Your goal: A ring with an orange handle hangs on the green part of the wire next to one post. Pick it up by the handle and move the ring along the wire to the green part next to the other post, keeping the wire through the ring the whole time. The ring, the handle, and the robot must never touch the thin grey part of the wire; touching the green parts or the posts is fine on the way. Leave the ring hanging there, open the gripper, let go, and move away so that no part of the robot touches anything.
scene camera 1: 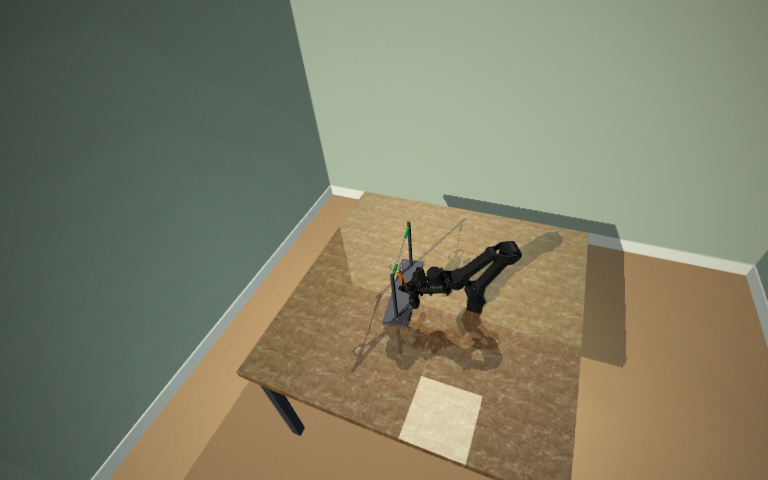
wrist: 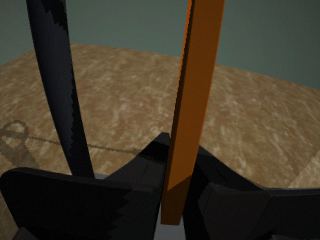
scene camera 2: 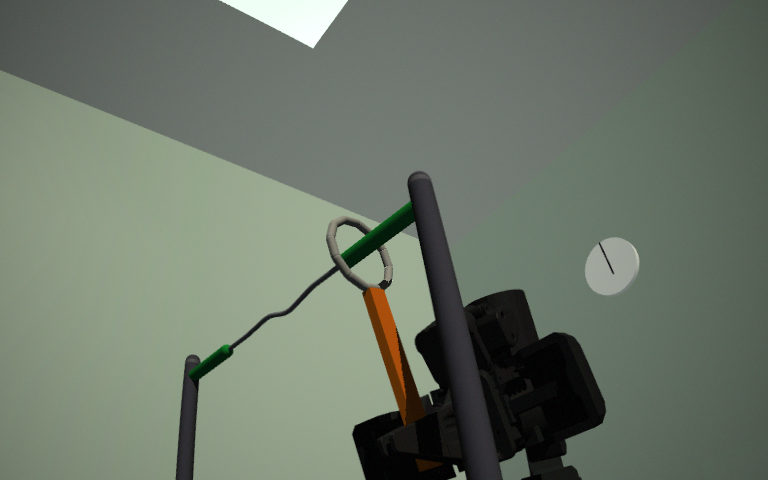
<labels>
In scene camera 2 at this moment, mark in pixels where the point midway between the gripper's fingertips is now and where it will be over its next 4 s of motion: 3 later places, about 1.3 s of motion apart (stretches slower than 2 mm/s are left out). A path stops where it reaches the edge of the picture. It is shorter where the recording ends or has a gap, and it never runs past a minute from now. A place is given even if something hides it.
My gripper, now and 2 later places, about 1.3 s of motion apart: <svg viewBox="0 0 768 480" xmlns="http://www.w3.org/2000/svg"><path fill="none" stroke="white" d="M386 445L407 467L451 458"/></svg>
</labels>
